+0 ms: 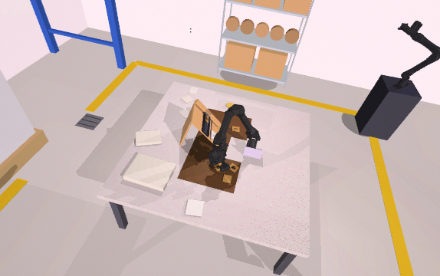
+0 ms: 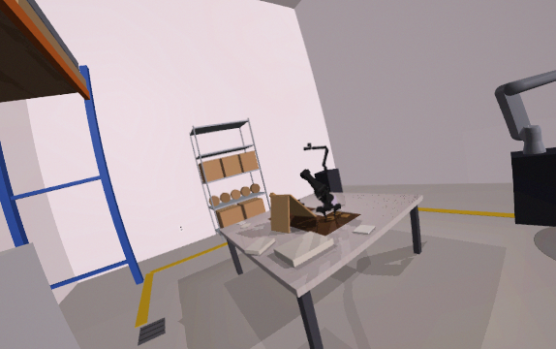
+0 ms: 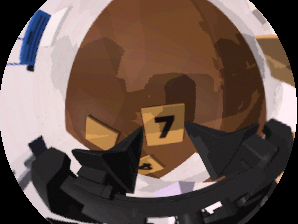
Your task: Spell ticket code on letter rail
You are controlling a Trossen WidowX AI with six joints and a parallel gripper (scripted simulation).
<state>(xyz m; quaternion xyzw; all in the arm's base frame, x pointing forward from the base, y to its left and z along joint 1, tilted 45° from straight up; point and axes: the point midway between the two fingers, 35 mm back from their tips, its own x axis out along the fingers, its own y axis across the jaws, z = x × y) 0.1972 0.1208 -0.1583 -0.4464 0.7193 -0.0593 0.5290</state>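
The ticket is 90 mm ahead of my gripper tip, 200 mm to the right of it and 90 mm above it. Also, from my gripper tip: tan letter tile right at my gripper tip; cream box 430 mm ahead, 170 mm to the left, 20 mm above; brown mat 10 mm ahead, 210 mm to the right.
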